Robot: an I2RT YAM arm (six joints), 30 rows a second.
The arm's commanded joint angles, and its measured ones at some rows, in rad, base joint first. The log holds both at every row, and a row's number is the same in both.
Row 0, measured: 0.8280, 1.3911, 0.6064, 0.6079, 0.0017, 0.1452
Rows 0 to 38, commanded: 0.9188, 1.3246, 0.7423, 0.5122, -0.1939, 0.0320; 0.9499, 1.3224, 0.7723, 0.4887, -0.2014, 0.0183; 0.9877, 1.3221, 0.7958, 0.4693, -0.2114, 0.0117; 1.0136, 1.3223, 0.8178, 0.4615, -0.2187, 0.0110; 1.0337, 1.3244, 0.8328, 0.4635, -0.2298, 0.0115; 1.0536, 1.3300, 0.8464, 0.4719, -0.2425, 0.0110; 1.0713, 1.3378, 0.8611, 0.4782, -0.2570, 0.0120; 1.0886, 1.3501, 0.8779, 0.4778, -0.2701, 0.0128; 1.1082, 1.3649, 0.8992, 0.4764, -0.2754, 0.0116; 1.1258, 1.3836, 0.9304, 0.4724, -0.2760, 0.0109; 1.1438, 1.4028, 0.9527, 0.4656, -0.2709, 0.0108; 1.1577, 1.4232, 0.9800, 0.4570, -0.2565, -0.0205; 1.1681, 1.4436, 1.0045, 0.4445, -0.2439, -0.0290; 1.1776, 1.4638, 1.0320, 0.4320, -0.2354, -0.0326; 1.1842, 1.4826, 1.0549, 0.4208, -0.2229, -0.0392; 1.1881, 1.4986, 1.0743, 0.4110, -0.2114, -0.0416; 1.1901, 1.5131, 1.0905, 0.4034, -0.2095, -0.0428; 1.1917, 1.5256, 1.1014, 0.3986, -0.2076, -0.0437; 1.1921, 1.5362, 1.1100, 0.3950, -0.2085, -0.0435; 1.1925, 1.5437, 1.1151, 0.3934, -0.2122, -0.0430; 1.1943, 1.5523, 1.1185, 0.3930, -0.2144, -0.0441; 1.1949, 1.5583, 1.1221, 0.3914, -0.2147, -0.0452; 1.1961, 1.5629, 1.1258, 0.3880, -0.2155, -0.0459; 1.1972, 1.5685, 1.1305, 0.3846, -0.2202, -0.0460; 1.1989, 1.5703, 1.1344, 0.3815, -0.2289, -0.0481; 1.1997, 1.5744, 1.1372, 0.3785, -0.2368, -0.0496; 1.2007, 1.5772, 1.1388, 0.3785, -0.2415, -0.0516; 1.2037, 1.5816, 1.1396, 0.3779, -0.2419, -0.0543; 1.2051, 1.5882, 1.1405, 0.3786, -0.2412, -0.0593; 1.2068, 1.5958, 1.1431, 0.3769, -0.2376, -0.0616; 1.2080, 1.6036, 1.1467, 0.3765, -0.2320, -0.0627; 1.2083, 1.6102, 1.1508, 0.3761, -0.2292, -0.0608; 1.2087, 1.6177, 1.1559, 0.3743, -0.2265, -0.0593; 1.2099, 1.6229, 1.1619, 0.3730, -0.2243, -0.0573; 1.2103, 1.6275, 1.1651, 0.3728, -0.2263, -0.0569; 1.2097, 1.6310, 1.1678, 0.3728, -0.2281, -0.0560; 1.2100, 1.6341, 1.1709, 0.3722, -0.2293, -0.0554; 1.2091, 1.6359, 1.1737, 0.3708, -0.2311, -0.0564; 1.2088, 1.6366, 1.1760, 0.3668, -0.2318, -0.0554
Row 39, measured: 1.2037, 1.6211, 1.1416, 0.3775, -0.2237, -0.0528
